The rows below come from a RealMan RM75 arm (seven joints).
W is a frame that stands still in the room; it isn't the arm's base.
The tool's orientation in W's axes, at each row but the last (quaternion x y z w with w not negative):
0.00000, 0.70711, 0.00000, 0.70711
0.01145, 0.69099, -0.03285, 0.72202
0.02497, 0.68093, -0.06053, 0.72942
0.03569, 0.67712, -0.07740, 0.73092
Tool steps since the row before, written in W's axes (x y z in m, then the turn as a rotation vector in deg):
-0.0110, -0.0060, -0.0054, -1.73, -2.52, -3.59
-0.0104, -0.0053, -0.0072, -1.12, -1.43, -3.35
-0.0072, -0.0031, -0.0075, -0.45, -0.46, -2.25
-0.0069, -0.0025, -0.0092, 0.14, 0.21, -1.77
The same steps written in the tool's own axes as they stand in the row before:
0.0054, -0.0060, -0.0110, 3.59, -2.52, -1.73
0.0069, -0.0057, -0.0104, 3.34, -1.40, -1.18
0.0072, -0.0036, -0.0073, 2.24, -0.41, -0.55
0.0088, -0.0031, -0.0071, 1.76, 0.32, -0.04

